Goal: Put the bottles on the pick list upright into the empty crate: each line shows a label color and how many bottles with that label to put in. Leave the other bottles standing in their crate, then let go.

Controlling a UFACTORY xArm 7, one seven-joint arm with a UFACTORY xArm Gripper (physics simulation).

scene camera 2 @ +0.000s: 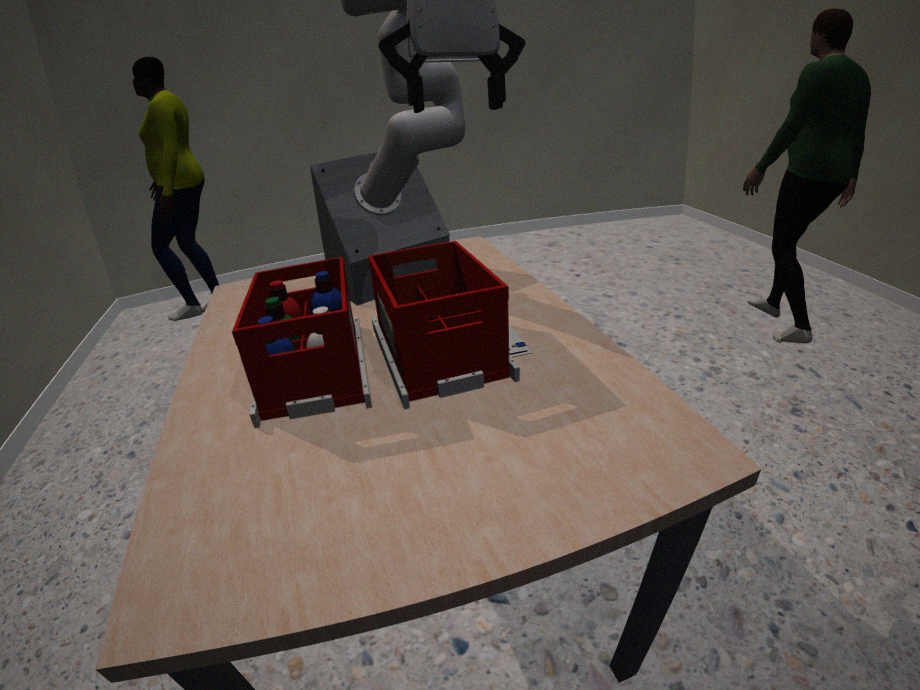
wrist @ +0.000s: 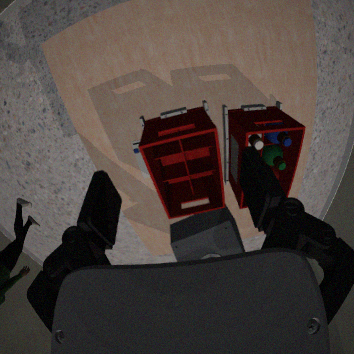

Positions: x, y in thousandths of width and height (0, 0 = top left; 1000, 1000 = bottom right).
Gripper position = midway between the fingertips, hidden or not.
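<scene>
Scene camera 2: the gripper (scene camera 2: 498, 159), with a blue bottle (scene camera 2: 354, 430). Wrist view: the gripper (wrist: 496, 493) again.
</scene>
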